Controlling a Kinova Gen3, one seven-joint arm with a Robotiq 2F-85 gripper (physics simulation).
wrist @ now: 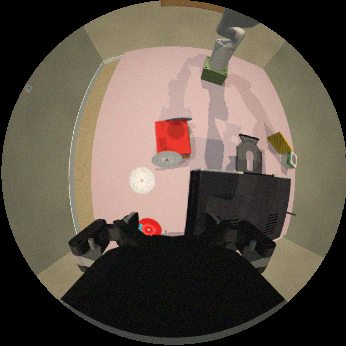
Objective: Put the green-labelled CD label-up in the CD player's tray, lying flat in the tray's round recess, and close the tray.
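Pixels of known places: gripper, fingertip midpoint: (171, 220); arm's base, origin of the base link: (216, 64).
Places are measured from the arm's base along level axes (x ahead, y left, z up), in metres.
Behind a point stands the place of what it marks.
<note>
The CD player (240, 202) @(x 0.670, y 0.053, z 0.073 m) is a black box with vents at the lower right. Its dark tray (241, 156) @(x 0.512, y 0.082, z 0.003 m) sticks out of the far side, with a pink gap showing through its middle. No green label can be made out on any disc. A grey disc (175, 160) @(x 0.549, y -0.159, z -0.085 m) lies or leans at the near edge of a red box, and a whitish disc (136, 184) @(x 0.667, y -0.316, z -0.126 m) lies on the pink top. A red disc (156, 226) @(x 0.850, y -0.210, z -0.126 m) with a cyan patch is partly hidden by the left finger. My gripper (171, 220) @(x 0.666, y -0.159, z 0.258 m) is open and empty, above the near side, left of the player's body.
The red box (167, 142) @(x 0.490, y -0.196, z -0.044 m) stands left of the tray, with a thin bluish disc (180, 119) @(x 0.389, y -0.158, z -0.043 m) at its far edge. A yellow striped block (279, 143) @(x 0.369, y 0.411, z -0.059 m) and a small white-green object (292, 160) @(x 0.451, y 0.522, z -0.031 m) are at the right. The arm's green base (214, 75) @(x 0.057, y -0.003, z -0.050 m) is at the back.
</note>
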